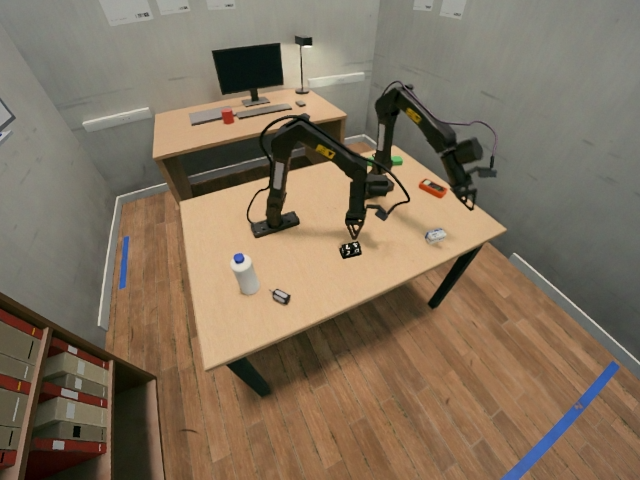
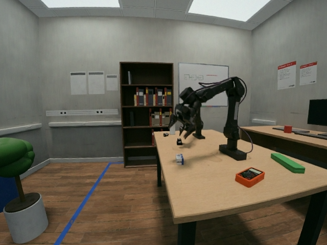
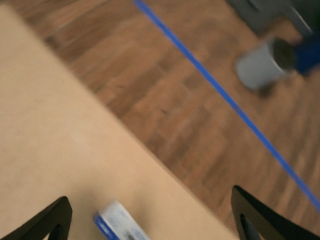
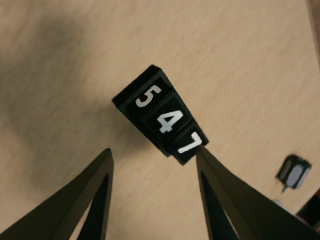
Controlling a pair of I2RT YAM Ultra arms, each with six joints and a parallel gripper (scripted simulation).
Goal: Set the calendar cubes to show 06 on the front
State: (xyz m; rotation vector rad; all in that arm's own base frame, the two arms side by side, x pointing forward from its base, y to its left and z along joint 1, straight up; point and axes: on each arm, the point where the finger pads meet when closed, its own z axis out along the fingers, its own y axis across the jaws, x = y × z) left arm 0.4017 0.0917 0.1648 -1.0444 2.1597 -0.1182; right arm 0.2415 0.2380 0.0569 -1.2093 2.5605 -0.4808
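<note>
Now: right hand 6 cm above the black calendar tray, 3 cm to the left of it and 2 cm short of it. The rest, counted from my right hand: orange meter (56 cm to the left, 13 cm behind, 5 cm below).
</note>
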